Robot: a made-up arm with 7 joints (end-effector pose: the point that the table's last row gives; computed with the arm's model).
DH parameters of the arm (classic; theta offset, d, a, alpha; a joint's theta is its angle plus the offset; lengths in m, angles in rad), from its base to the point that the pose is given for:
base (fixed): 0 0 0 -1.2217
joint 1: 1.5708 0 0 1.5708
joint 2: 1.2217 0 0 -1.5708
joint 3: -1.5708 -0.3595 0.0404 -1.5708
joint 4: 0 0 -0.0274 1.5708
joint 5: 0 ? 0 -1.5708
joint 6: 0 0 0 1.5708
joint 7: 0 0 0 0
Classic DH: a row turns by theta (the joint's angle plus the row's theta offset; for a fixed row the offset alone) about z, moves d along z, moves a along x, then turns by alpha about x.
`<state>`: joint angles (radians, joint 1 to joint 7).
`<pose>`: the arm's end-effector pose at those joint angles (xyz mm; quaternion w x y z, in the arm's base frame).
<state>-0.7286 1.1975 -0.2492 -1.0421 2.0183 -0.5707 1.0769</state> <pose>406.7 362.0 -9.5 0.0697 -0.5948 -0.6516 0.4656</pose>
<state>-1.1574 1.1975 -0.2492 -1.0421 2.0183 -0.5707 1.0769</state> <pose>425.1 300.0 160.7 0.0283 0.7217 0.6073 -0.3310</pose>
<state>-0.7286 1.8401 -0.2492 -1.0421 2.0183 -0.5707 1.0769</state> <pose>223.2 436.7 236.6 0.0674 -0.4527 -0.8505 0.2592</pose>
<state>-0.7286 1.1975 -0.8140 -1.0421 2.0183 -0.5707 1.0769</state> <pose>413.2 330.4 -128.9 0.3254 -0.4869 -0.6316 0.5080</pose>
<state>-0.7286 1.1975 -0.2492 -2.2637 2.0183 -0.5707 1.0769</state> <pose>300.2 130.5 48.8 0.2606 -0.9015 -0.3270 0.1110</pose>
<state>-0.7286 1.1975 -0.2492 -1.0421 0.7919 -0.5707 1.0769</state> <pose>406.7 362.0 -9.5 0.3732 -0.3086 -0.8705 0.0882</pose>
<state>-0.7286 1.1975 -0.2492 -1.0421 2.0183 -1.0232 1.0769</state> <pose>406.7 362.0 -9.5 0.1188 0.5439 0.7344 -0.3883</pose>
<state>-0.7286 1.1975 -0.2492 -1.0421 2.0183 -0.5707 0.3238</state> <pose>406.7 362.0 -9.5 0.2360 -0.3135 -0.8247 0.4074</pose>
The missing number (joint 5, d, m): -0.2262
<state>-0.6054 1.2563 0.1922 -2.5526 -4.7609 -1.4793 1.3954</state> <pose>201.7 147.3 90.1 0.2378 0.8974 0.2409 0.2829</pose>
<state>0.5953 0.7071 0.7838 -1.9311 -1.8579 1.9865 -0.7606</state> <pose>29.4 361.4 -174.0 0.2068 0.7545 0.5458 0.3000</pose>
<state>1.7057 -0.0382 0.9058 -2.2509 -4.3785 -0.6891 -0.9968</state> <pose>-307.0 110.7 -70.1 0.4648 0.7105 -0.4237 0.3155</pose>
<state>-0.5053 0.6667 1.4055 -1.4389 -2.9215 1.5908 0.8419</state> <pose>190.2 439.3 -111.5 0.1408 -0.8834 -0.2080 -0.3956</pose>
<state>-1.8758 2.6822 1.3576 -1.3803 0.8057 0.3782 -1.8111</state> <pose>-472.6 159.9 -39.4 0.3159 -0.7176 0.1463 -0.6032</pose>
